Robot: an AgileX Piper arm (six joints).
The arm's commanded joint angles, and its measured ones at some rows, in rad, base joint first. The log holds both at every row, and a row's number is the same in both.
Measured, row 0: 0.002 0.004 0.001 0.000 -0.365 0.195
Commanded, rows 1 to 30: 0.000 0.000 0.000 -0.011 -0.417 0.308; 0.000 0.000 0.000 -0.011 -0.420 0.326; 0.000 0.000 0.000 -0.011 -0.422 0.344; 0.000 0.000 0.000 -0.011 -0.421 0.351; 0.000 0.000 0.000 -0.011 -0.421 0.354; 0.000 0.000 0.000 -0.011 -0.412 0.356; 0.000 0.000 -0.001 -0.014 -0.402 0.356; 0.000 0.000 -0.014 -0.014 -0.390 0.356; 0.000 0.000 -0.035 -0.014 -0.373 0.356; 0.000 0.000 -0.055 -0.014 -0.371 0.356; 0.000 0.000 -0.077 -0.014 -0.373 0.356; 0.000 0.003 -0.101 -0.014 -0.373 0.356; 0.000 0.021 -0.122 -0.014 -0.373 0.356; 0.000 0.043 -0.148 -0.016 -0.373 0.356; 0.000 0.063 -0.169 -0.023 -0.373 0.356; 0.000 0.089 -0.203 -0.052 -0.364 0.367; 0.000 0.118 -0.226 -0.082 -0.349 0.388; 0.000 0.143 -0.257 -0.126 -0.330 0.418; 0.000 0.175 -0.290 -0.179 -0.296 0.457; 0.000 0.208 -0.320 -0.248 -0.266 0.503; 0.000 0.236 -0.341 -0.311 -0.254 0.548; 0.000 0.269 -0.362 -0.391 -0.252 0.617; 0.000 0.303 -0.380 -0.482 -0.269 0.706; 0.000 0.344 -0.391 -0.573 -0.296 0.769; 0.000 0.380 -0.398 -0.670 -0.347 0.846; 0.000 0.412 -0.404 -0.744 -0.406 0.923; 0.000 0.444 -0.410 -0.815 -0.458 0.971; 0.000 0.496 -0.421 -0.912 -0.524 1.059; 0.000 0.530 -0.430 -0.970 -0.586 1.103; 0.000 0.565 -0.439 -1.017 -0.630 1.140
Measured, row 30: 0.002 0.432 -0.405 -0.740 -0.431 0.941
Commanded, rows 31 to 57: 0.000 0.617 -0.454 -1.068 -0.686 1.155; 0.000 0.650 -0.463 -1.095 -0.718 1.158; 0.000 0.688 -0.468 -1.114 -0.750 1.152; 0.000 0.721 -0.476 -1.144 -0.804 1.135; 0.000 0.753 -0.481 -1.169 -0.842 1.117; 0.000 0.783 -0.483 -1.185 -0.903 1.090; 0.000 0.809 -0.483 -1.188 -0.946 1.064; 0.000 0.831 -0.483 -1.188 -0.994 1.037; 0.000 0.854 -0.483 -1.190 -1.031 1.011; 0.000 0.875 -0.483 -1.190 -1.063 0.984; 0.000 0.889 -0.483 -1.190 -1.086 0.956; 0.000 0.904 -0.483 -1.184 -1.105 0.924; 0.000 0.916 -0.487 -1.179 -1.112 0.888; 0.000 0.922 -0.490 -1.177 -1.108 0.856; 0.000 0.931 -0.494 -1.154 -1.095 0.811; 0.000 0.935 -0.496 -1.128 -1.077 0.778; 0.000 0.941 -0.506 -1.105 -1.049 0.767; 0.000 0.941 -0.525 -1.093 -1.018 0.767; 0.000 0.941 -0.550 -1.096 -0.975 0.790; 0.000 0.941 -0.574 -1.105 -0.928 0.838; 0.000 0.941 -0.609 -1.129 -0.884 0.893; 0.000 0.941 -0.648 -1.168 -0.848 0.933; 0.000 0.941 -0.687 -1.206 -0.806 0.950; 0.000 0.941 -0.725 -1.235 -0.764 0.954; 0.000 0.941 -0.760 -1.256 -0.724 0.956; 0.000 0.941 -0.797 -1.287 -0.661 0.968; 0.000 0.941 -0.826 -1.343 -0.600 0.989
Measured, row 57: 0.002 0.940 -0.710 -1.215 -0.790 0.931
